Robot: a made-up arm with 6 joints. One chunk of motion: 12 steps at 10 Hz.
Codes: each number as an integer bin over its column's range. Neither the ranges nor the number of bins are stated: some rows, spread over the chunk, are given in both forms.
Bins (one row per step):
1: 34 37 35 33 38 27
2: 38 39 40 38 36 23
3: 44 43 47 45 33 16
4: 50 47 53 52 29 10
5: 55 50 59 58 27 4
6: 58 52 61 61 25 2
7: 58 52 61 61 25 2
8: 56 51 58 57 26 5
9: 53 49 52 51 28 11
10: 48 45 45 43 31 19
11: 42 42 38 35 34 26
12: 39 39 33 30 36 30
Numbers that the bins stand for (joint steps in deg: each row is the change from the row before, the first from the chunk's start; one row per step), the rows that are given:
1: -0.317 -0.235 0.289 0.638 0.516 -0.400
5: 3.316 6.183 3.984 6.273 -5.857 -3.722
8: 3.489 6.676 3.830 6.048 -6.437 -3.578
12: 0.548 0.752 -0.019 -0.038 -0.643 0.033
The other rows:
2: 0.375 0.752 1.059 1.765 -0.643 -0.978
3: 1.413 2.727 2.137 3.343 -2.381 -1.989
4: 2.451 4.702 3.060 4.921 -4.698 -2.856
6: 3.835 7.170 4.292 6.949 -7.016 -4.011
7: 3.835 7.170 4.292 6.949 -7.016 -4.011
9: 2.970 5.689 2.906 4.695 -5.278 -2.711
10: 2.105 3.714 1.829 2.892 -3.540 -1.556
11: 1.067 2.233 0.751 1.089 -1.802 -0.544

